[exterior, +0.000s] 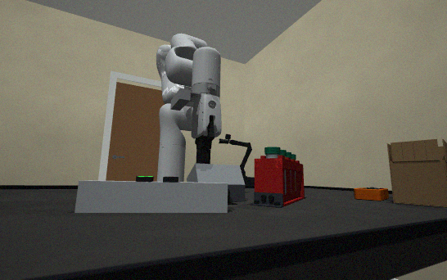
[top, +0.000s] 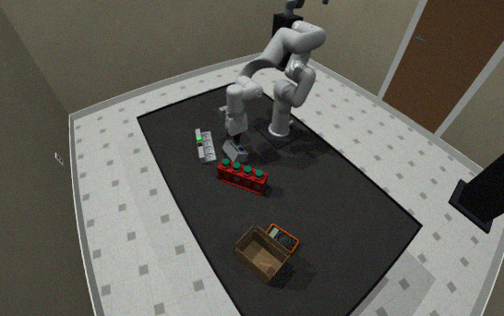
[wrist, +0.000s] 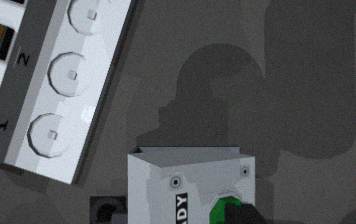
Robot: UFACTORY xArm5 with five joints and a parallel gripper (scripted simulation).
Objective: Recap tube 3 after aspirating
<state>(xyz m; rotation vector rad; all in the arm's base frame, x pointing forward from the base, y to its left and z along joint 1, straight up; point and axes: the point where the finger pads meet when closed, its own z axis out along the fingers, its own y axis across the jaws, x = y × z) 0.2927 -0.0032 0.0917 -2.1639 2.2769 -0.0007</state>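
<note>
The green READY key is 3 cm below my hand. The rest, counted from my hand: grey key housing 5 cm below, 2 cm to the left, 2 cm ahead; blue CYCLE key 4 cm to the left, 3 cm below; orange meter 49 cm to the left, 13 cm ahead, 8 cm below.
</note>
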